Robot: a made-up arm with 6 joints. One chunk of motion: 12 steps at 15 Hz.
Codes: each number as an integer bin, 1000 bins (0 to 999) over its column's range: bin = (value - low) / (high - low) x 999, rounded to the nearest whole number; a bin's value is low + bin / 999 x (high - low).
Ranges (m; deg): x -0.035..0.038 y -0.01..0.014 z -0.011..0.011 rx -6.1..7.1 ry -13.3..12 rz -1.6..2
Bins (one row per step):
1: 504 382 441 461 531 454
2: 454 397 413 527 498 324
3: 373 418 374 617 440 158
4: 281 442 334 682 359 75
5: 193 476 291 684 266 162
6: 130 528 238 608 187 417
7: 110 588 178 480 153 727
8: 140 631 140 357 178 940
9: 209 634 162 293 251 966
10: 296 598 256 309 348 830
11: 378 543 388 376 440 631
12: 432 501 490 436 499 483
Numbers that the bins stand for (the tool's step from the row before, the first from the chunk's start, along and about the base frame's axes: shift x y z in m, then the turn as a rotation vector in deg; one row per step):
1: 0.00183 -0.00082 -0.00129 -0.009 0.148 0.036
2: -0.00182 -0.00046 -0.00190 0.863 -0.688 -0.432
3: -0.00774 0.00004 -0.00276 2.053 -2.157 -1.031
4: -0.01447 0.00062 -0.00364 2.911 -4.208 -1.330
5: -0.02090 0.00144 -0.00459 2.938 -6.563 -1.016
6: -0.02550 0.00268 -0.00576 1.934 -8.564 -0.097
7: -0.02696 0.00413 -0.00708 0.242 -9.425 1.020
8: -0.02477 0.00516 -0.00792 -1.383 -8.792 1.787
9: -0.01973 0.00523 -0.00743 -2.229 -6.943 1.881
10: -0.01337 0.00437 -0.00536 -2.017 -4.487 1.391
11: -0.00738 0.00305 -0.00246 -1.132 -2.157 0.674
12: -0.00343 0.00204 -0.00021 -0.339 -0.663 0.141

